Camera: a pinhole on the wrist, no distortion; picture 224 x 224 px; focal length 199.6 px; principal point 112.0 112.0 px. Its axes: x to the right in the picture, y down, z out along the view. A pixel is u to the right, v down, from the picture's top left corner.
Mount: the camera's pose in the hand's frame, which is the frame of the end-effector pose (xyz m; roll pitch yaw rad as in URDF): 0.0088 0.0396 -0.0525 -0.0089 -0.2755 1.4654
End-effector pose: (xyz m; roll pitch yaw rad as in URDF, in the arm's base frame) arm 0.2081 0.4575 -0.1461 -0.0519 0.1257 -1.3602
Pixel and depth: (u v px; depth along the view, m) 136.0 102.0 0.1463
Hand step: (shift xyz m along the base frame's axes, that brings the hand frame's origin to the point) 0.0255 -0.0189 0.0899
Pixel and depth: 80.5 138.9 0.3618
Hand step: -0.0954 0.0030 0.2900
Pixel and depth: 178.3 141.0 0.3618
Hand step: 0.0771 0.0204 0.3273
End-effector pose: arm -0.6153 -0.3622 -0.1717 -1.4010 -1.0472 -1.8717
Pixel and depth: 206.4 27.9 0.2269
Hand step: 0.1706 -0.1419 0.0736
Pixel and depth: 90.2 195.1 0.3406
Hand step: 0.2886 0.0936 -0.0707
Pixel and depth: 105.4 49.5 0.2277
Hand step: 0.1556 -0.0271 0.0930
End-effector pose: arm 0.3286 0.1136 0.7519 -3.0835 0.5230 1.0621
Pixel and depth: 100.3 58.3 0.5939
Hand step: -0.2368 -0.0132 -0.5041
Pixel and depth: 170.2 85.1 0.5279
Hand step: -0.0827 -0.1647 -0.4701
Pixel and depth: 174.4 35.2 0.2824
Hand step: 0.0080 -0.0308 -0.2705
